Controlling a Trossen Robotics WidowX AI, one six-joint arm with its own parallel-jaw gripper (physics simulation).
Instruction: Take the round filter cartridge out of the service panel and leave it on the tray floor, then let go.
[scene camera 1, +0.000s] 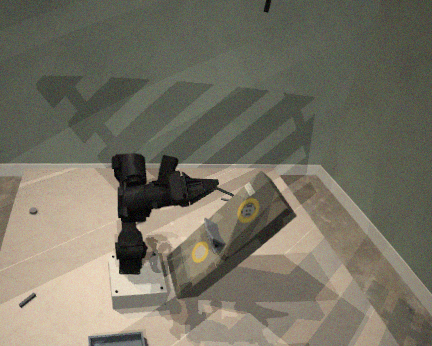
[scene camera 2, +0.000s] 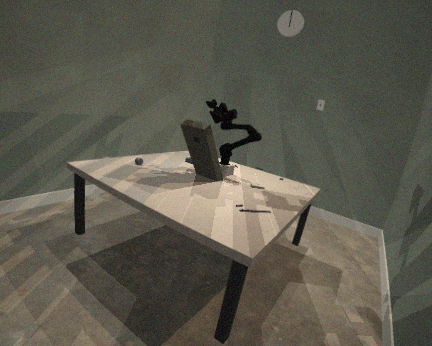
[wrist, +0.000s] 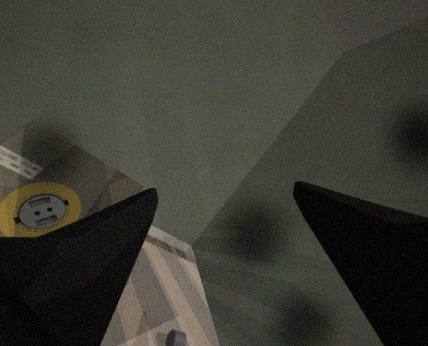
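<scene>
The service panel (scene camera 1: 270, 197) (scene camera 2: 202, 152) (wrist: 95, 172) is a grey-brown slab leaning on the table beside the arm's base. The round filter cartridge (scene camera 1: 248, 210) (wrist: 42, 211) is a grey disc with two slots, seated in the panel inside a yellow ring near its upper end. My gripper (scene camera 1: 217, 183) (scene camera 2: 210, 103) (wrist: 225, 191) is open and empty, raised above the table. In the wrist view the cartridge lies left of the space between the fingers, just past the left finger. The tray (scene camera 1: 117, 334) is partly cut off at the bottom edge of scene camera 1.
A second yellow ring (scene camera 1: 200, 252) with a pale centre is on the panel's lower part. A grey flap (scene camera 1: 214, 235) sticks out between the rings. A small round grey object (scene camera 1: 33, 210) (scene camera 2: 139, 161) (wrist: 176, 337) and a dark bar (scene camera 1: 27, 300) lie on the table (scene camera 2: 165, 200).
</scene>
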